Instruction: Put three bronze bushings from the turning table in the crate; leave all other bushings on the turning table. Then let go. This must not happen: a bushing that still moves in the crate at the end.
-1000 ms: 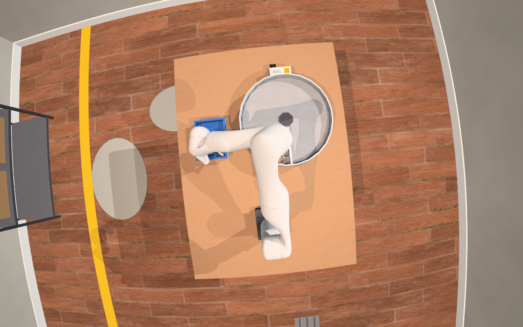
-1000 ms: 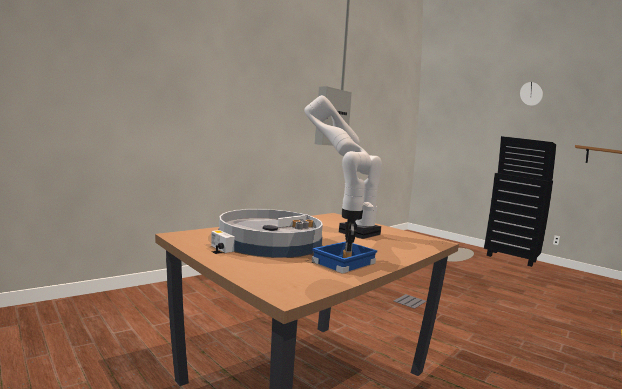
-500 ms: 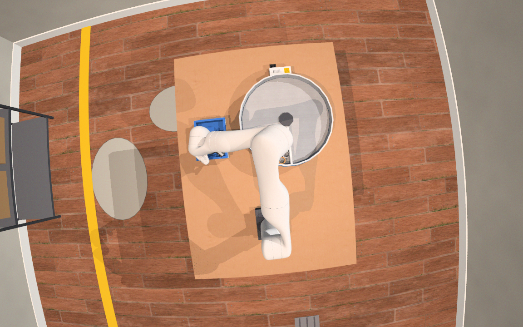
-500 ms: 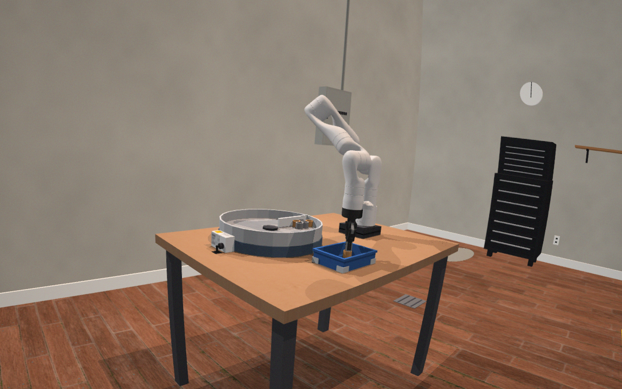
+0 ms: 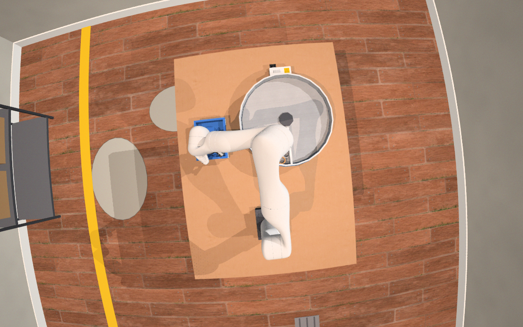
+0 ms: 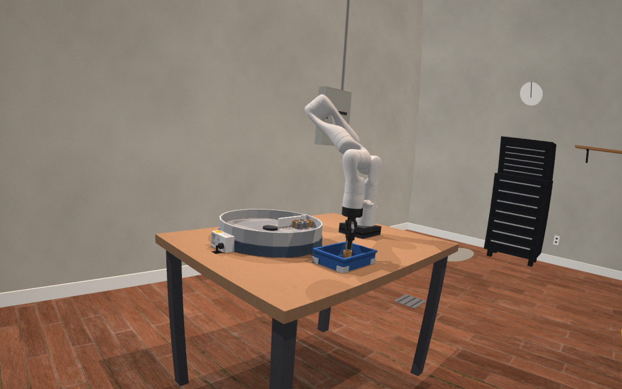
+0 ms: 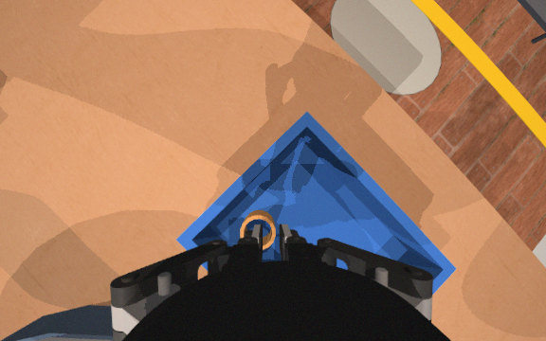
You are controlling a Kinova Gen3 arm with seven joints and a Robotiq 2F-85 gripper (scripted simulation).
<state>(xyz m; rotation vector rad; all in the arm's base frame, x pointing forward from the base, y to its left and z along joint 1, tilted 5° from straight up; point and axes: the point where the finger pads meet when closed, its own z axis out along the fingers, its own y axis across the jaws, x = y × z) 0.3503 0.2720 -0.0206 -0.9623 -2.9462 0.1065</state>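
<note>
My gripper is now 4 cm short of the blue crate, 3 cm to the right of it and 3 cm above it. Round my hand: turning table 14 cm ahead, 32 cm to the right, 1 cm below.
</note>
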